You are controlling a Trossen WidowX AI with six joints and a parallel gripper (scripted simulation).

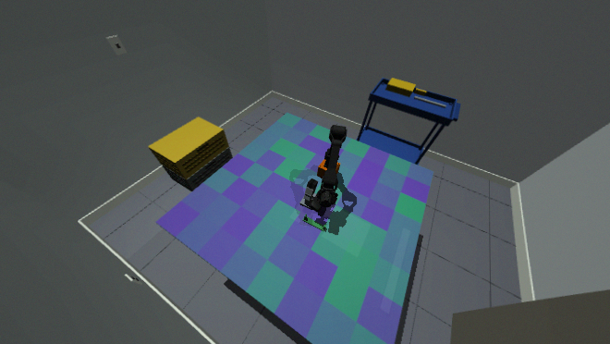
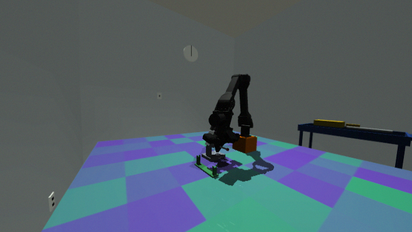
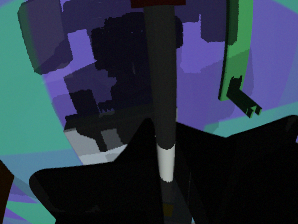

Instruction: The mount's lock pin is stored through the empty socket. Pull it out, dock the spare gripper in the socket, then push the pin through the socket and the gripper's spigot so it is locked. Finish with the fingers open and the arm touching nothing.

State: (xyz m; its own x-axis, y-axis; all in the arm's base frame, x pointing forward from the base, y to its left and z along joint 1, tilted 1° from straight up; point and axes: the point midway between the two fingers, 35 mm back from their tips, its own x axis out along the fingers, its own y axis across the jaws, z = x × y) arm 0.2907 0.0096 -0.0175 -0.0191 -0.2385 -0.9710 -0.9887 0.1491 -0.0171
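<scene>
Now: gripper tip 50 mm to the left of the grey mount and 20 mm past it. From my gripper tip the other things lie so: green cradle: 110 mm ahead, 30 mm to the left, 20 mm below; then spare gripper: 70 mm above, 50 mm to the right, 30 mm behind.
</scene>
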